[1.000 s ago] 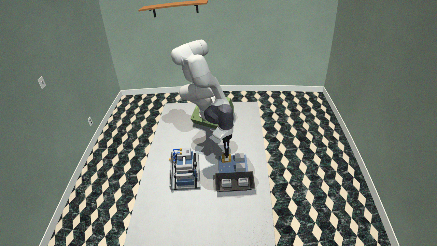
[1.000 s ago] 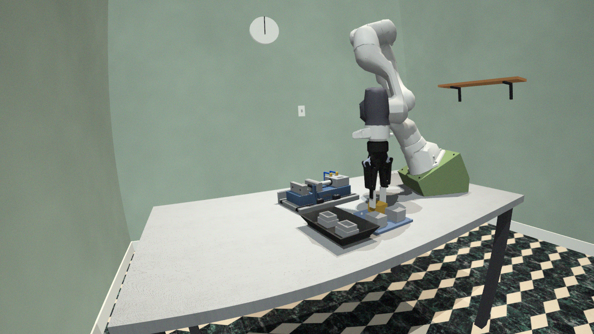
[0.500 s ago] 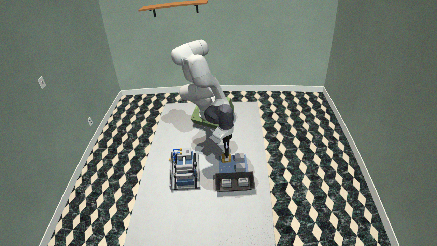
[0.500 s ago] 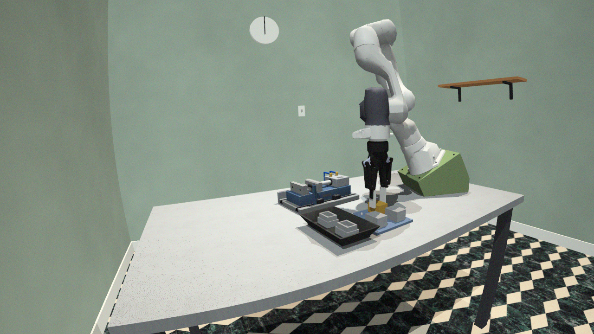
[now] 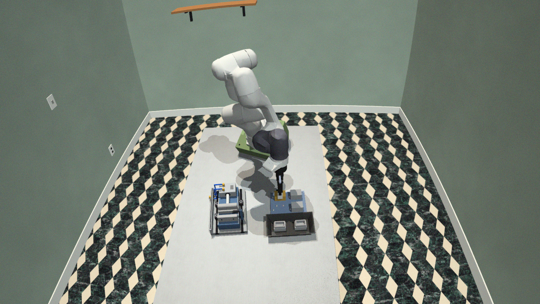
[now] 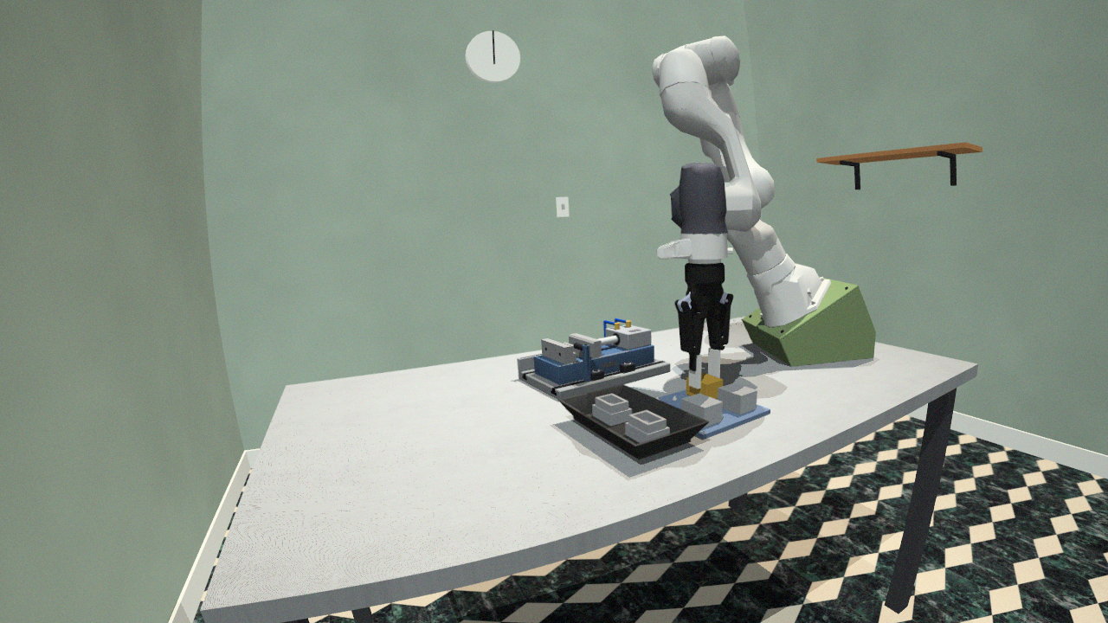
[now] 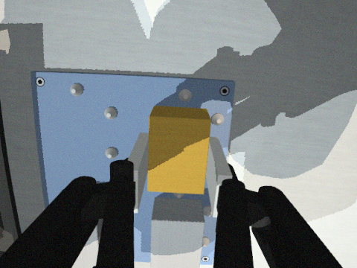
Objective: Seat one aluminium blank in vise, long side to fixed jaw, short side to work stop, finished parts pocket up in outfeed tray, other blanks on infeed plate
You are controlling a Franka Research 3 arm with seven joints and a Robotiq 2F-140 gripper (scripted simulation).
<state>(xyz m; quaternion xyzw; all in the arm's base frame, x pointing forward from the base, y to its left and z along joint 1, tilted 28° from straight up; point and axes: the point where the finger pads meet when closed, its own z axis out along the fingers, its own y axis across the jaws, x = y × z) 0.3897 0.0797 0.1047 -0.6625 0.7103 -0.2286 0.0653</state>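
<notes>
Right now the brass blank is 4 cm below my hand. The rest, counted from my hand: aluminium blank (1 cm ahead, 9 cm to the left, 4 cm below); then hose block (5 cm behind, 28 cm to the right, 1 cm above); then blue infeed plate (5 cm ahead, 4 cm to the left, 6 cm below).
</notes>
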